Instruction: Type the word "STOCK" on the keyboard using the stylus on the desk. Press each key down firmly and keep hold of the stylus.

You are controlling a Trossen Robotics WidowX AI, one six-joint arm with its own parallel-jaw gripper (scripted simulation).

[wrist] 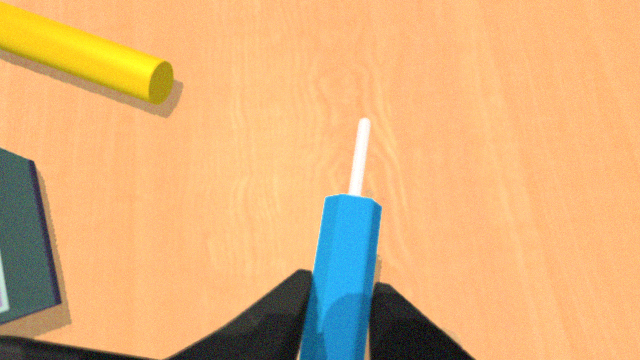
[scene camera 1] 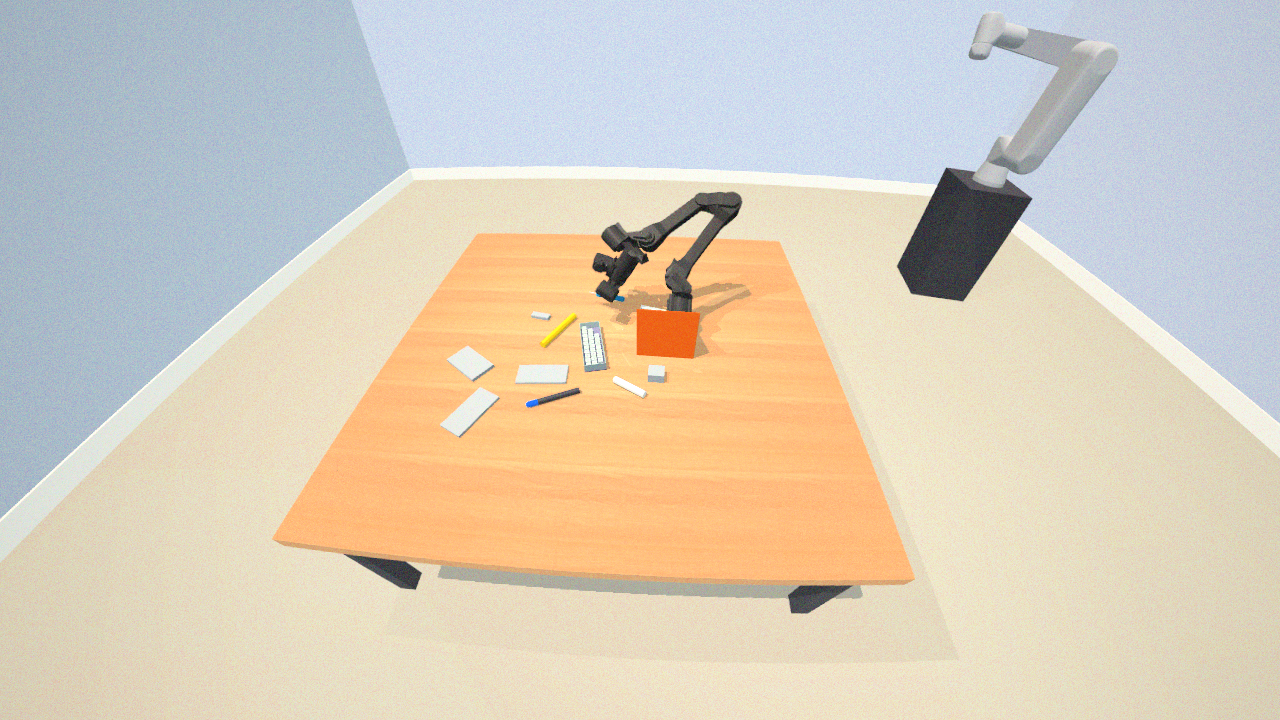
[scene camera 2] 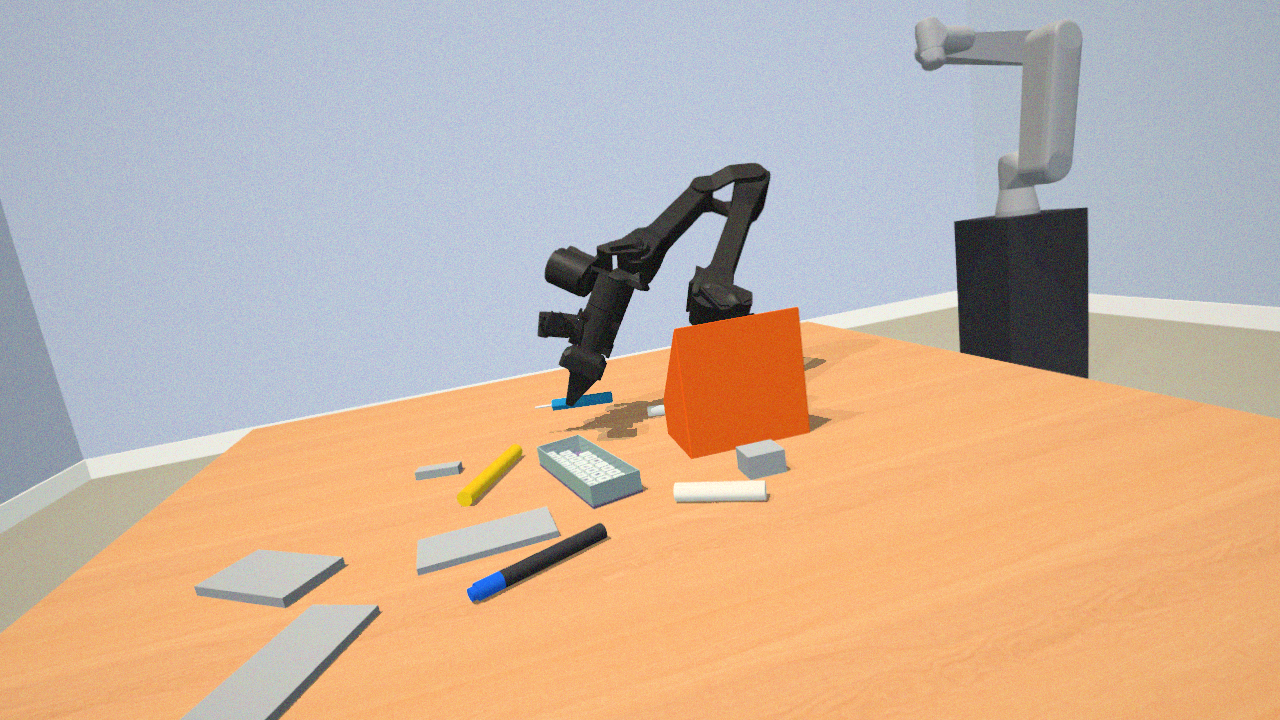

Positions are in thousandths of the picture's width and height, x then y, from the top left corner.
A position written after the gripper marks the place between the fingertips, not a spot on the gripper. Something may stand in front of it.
In view: the gripper (scene camera 2: 445, 560), a blue stylus (wrist: 529, 862), a white cylinder (scene camera 2: 575, 681), a yellow cylinder (scene camera 2: 371, 678) and a grey cube (scene camera 2: 596, 638).
The gripper also shows in the wrist view (wrist: 532, 807) and in scene camera 1 (scene camera 1: 472, 410). The wrist view does not show the white cylinder: it is out of frame. The wrist view does not show the grey cube: it is out of frame.
